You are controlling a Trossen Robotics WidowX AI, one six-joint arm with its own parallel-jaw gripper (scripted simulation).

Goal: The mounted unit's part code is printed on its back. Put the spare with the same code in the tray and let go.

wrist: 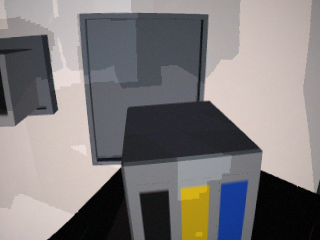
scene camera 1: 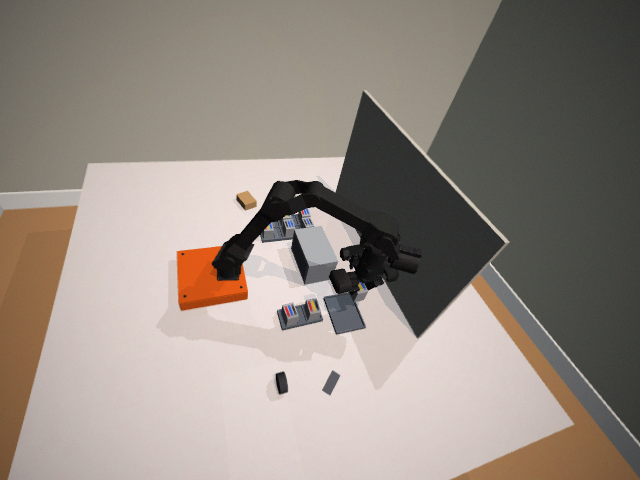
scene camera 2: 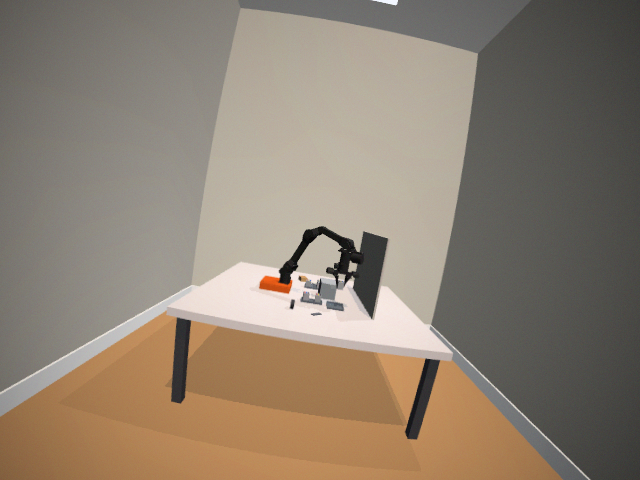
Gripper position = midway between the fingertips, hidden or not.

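Observation:
A flat grey tray [scene camera 1: 345,316] is visible, and the wrist camera likewise shows the tray [wrist: 128,60]. A tall panel [scene camera 1: 384,170] appears, again as the panel [scene camera 2: 375,247]. A grey mounted unit [scene camera 1: 315,258] is present. A grey spare [wrist: 187,163] is held by my gripper [scene camera 1: 356,292]; the wrist camera also shows the gripper [wrist: 175,171].

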